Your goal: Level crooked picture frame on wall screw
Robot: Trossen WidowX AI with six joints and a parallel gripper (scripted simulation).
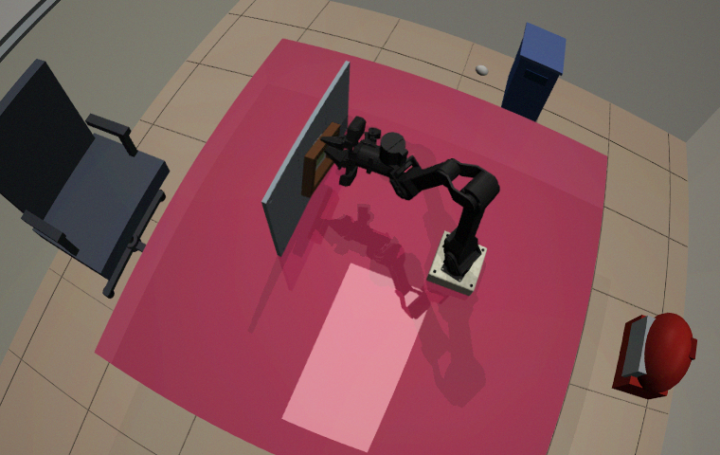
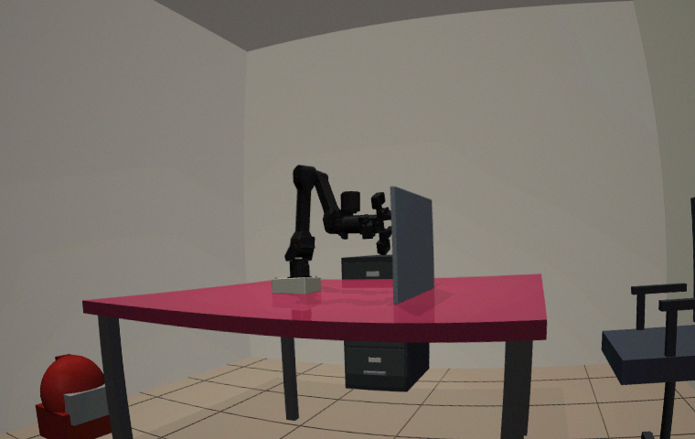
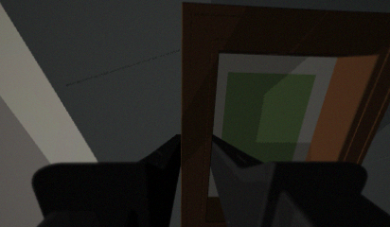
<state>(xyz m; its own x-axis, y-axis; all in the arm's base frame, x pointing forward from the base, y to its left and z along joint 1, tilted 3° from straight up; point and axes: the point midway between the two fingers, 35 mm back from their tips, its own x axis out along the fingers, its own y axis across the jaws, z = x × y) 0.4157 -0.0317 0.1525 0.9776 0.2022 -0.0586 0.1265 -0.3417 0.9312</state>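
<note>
My gripper tip is 5 cm above the brown wooden picture frame and 2 cm to the right of it. Round my gripper tip: wall panel: 7 cm below, 1 cm to the left, 1 cm ahead.
</note>
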